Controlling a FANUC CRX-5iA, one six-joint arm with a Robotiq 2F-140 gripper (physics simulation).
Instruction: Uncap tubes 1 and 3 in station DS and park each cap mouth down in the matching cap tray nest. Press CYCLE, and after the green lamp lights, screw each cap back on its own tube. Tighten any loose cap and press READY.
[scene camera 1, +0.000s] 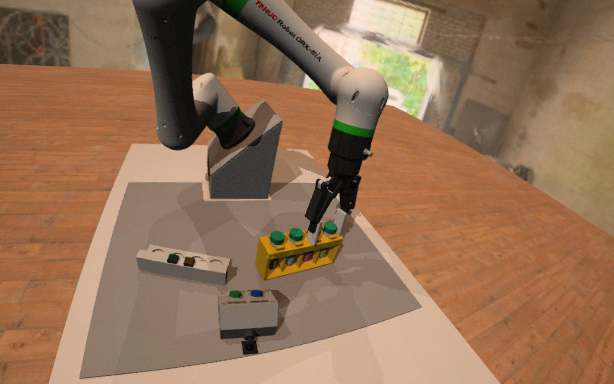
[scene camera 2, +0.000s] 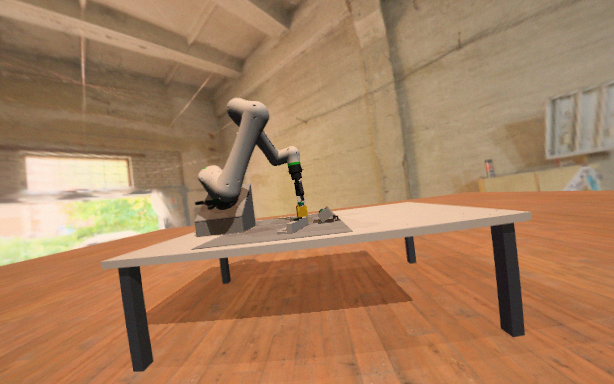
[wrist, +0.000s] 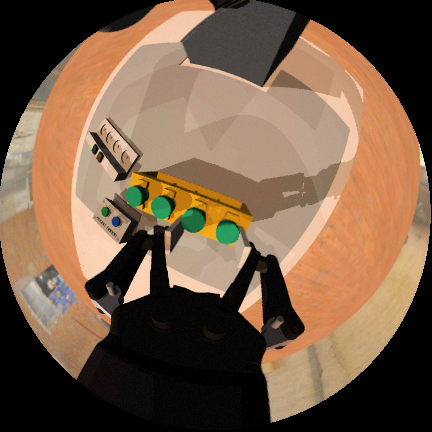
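Where they show: gripper, fingertip midpoint: (scene camera 1: 324, 237) (wrist: 209, 228); arm's base, link origin: (scene camera 1: 238, 134).
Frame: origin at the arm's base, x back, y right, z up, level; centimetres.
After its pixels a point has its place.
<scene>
The yellow tube rack (scene camera 1: 262, 260) {x -47.9, y 0.6, z -14.1 cm} (scene camera 2: 302, 212) {x -47.3, y 0.7, z -12.9 cm} (wrist: 240, 212) {x -41.8, y -18.7, z -9.6 cm} holds several tubes with green caps; in the wrist view a cap sits at each of its four positions. My gripper (scene camera 1: 328, 228) {x -46.5, y -15.8, z -9.3 cm} (wrist: 209, 228) {x -46.5, y -15.8, z -9.3 cm} is partly open, its fingers on both sides of the end cap (scene camera 1: 330, 228) {x -45.8, y -17.3, z -6.9 cm} (wrist: 227, 232) {x -44.6, y -17.9, z -6.9 cm} with gaps beside it. One finger stands by the neighbouring cap (wrist: 193, 220) {x -45.3, y -13.0, z -6.7 cm} and mostly hides it in scene camera 1. The white cap tray (scene camera 1: 182, 270) {x -47.4, y 20.0, z -16.1 cm} (scene camera 2: 297, 226) {x -45.8, y 24.9, z -17.2 cm} has empty round nests. Its green lamp (scene camera 1: 172, 258) {x -45.6, y 22.1, z -13.7 cm} (wrist: 94, 149) {x -45.4, y 21.4, z -13.8 cm} looks dark. The button box (scene camera 1: 247, 317) {x -63.9, y 8.1, z -13.0 cm} (wrist: 112, 222) {x -59.1, y 5.3, z -11.7 cm} has green and blue buttons.
A dark amber lamp (scene camera 1: 189, 261) {x -46.9, y 18.2, z -13.7 cm} (wrist: 99, 157) {x -46.6, y 17.6, z -13.7 cm} sits beside the green one. A small black piece (scene camera 1: 249, 347) {x -67.9, y 8.3, z -18.3 cm} lies in front of the button box. The grey robot pedestal (scene camera 1: 245, 175) {x -12.9, y -1.6, z -9.8 cm} (wrist: 235, 47) {x -13.0, y -3.3, z -9.3 cm} stands behind the rack. The grey mat (scene camera 1: 165, 320) {x -58.7, y 24.4, z -19.0 cm} lies on the pale table (scene camera 2: 425, 215) {x -107.5, y 25.5, z -19.3 cm}.
</scene>
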